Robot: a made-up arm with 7 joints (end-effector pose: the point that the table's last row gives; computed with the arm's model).
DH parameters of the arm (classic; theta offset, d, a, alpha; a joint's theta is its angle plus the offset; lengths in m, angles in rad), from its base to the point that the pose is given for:
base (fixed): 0 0.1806 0.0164 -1.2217
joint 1: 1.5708 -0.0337 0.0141 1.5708
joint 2: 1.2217 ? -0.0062 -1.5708
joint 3: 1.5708 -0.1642 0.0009 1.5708
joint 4: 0 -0.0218 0.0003 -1.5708
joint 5: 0 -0.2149 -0.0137 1.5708
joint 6: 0 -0.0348 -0.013 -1.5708
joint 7: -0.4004 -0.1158 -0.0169 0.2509
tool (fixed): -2.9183 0.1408 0 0
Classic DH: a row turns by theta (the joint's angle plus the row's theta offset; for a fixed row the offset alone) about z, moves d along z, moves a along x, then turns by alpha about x.
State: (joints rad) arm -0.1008 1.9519 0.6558 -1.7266 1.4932 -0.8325 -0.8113
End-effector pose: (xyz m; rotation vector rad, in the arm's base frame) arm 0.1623 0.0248 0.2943 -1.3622 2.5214 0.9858
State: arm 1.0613 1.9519 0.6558 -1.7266 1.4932 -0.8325 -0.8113
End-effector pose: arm 0.1646 0.0908 0.1128 0.9018 -1.5842 -1.2733
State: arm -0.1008 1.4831 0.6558 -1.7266 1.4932 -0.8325 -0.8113
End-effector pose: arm 0.1677 0.0747 0.2555 1.3055 -2.7217 -0.3848
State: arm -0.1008 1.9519 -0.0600 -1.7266 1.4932 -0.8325 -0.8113
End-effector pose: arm 0.2095 0.0610 0.2043 1.1451 -1.9980 -1.2357
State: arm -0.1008 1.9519 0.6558 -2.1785 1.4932 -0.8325 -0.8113
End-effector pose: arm 0.1305 -0.0207 0.2435 -0.8279 2.4257 1.3526
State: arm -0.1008 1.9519 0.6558 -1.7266 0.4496 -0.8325 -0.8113
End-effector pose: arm 0.1962 0.0334 0.2577 -1.7973 1.2466 1.3596
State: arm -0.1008 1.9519 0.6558 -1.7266 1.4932 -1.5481 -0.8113
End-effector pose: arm 0.1893 0.0380 0.2695 -0.9534 2.1991 0.3719
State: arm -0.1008 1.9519 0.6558 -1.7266 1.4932 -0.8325 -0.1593
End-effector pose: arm 0.1695 0.0451 0.3068 -0.4476 2.8631 1.1697
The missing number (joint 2, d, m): 0.0384
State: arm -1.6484 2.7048 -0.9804 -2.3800 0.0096 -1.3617 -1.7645
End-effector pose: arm 0.1151 0.0825 0.2524 -1.2250 0.0319 0.7696
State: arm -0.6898 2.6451 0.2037 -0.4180 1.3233 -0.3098 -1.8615
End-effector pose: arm 0.0281 0.0780 0.4965 2.8080 0.0962 0.4352
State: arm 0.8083 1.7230 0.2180 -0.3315 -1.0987 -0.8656 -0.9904
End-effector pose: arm -0.0334 0.3113 0.1257 0.1689 1.3988 -2.5810
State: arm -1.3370 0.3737 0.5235 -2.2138 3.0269 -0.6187 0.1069
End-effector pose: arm 0.1540 -0.0231 0.3366 2.6500 0.4368 -0.1342
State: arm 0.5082 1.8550 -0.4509 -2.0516 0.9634 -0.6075 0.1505
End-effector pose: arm 0.1234 0.0765 0.0414 -0.3985 -1.0462 -0.9646
